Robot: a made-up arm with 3 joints. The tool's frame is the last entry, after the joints.
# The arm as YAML. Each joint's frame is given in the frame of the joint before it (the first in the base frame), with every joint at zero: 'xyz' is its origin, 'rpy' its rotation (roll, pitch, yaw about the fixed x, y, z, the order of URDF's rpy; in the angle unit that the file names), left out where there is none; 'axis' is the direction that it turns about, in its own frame. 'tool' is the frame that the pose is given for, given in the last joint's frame.
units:
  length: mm
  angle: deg
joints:
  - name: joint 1
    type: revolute
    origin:
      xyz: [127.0, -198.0, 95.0]
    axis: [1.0, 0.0, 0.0]
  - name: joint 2
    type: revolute
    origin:
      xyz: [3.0, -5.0, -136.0]
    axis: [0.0, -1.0, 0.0]
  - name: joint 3
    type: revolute
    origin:
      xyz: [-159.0, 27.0, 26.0]
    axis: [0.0, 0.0, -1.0]
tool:
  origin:
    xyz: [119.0, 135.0, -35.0]
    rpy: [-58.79, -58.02, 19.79]
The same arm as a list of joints. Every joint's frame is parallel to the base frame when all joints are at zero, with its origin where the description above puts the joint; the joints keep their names.
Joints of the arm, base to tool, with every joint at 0 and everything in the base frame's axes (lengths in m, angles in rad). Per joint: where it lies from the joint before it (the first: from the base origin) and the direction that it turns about. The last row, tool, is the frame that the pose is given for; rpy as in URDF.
joint 1: axis +x offset 0.1270 -0.1980 0.0950
joint 2: axis -y offset 0.0030 -0.0050 -0.1360
joint 3: axis -z offset -0.1590 0.0270 0.0260
tool: offset 0.1190 0.1350 -0.0350 rpy -1.0261 -1.0126 0.3454

